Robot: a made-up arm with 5 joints. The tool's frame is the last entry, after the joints.
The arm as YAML. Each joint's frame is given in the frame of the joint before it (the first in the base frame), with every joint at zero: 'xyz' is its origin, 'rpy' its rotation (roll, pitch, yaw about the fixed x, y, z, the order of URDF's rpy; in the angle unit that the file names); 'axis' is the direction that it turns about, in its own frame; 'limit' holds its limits. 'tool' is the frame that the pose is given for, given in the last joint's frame.
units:
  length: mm
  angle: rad
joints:
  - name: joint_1
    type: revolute
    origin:
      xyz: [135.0, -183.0, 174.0]
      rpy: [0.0, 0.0, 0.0]
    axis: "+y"
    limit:
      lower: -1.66
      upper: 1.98
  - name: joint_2
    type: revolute
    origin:
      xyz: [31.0, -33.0, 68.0]
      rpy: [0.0, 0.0, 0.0]
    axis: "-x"
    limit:
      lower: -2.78
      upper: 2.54
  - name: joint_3
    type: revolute
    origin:
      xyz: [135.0, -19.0, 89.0]
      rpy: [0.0, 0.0, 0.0]
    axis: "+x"
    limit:
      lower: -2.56
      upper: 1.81
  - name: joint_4
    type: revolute
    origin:
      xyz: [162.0, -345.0, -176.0]
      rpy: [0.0, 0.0, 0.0]
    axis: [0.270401, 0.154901, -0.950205]
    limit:
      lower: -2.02
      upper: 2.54
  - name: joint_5
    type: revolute
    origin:
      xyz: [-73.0, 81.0, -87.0]
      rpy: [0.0, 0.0, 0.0]
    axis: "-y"
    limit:
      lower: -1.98
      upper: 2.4
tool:
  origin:
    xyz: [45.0, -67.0, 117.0]
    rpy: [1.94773, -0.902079, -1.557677]
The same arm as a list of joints. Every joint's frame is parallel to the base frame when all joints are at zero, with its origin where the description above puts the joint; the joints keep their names.
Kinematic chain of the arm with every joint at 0, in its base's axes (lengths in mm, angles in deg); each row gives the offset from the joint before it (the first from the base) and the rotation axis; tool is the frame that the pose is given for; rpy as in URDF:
joint_1: xyz 135.0 -183.0 174.0 axis +y
joint_2: xyz 31.0 -33.0 68.0 axis -x
joint_3: xyz 135.0 -19.0 89.0 axis +x
joint_4: xyz 162.0 -345.0 -176.0 axis 0.270401 0.154901 -0.950205
joint_5: xyz -73.0 81.0 -87.0 axis -y
tool: xyz 45.0 -67.0 117.0 rpy 111.60 -51.69 -89.25
Joint limits (deg, base to tool): -95.11..113.45 -159.28..145.53 -146.68..103.71 -115.74..145.53 -113.45..137.51

